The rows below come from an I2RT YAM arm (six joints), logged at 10 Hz.
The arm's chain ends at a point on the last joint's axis. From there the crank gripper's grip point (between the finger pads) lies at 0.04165 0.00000 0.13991 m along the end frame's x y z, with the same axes.
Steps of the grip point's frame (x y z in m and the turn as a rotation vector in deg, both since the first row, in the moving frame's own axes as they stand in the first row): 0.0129, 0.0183, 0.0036, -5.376, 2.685, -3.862; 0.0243, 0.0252, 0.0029, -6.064, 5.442, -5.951; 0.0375, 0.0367, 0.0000, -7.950, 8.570, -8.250; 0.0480, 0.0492, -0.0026, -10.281, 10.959, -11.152; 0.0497, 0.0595, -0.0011, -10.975, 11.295, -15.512; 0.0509, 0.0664, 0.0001, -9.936, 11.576, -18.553; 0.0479, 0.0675, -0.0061, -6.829, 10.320, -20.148
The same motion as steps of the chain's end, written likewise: 0.0061, 0.0083, 0.0062, -5.376, 2.685, -3.862; 0.0107, 0.0157, 0.0080, -6.064, 5.442, -5.951; 0.0163, 0.0254, 0.0086, -7.950, 8.570, -8.250; 0.0208, 0.0358, 0.0093, -10.281, 10.959, -11.152; 0.0215, 0.0488, 0.0111, -10.975, 11.295, -15.512; 0.0226, 0.0612, 0.0120, -9.936, 11.576, -18.553; 0.0237, 0.0703, 0.0035, -6.829, 10.320, -20.148
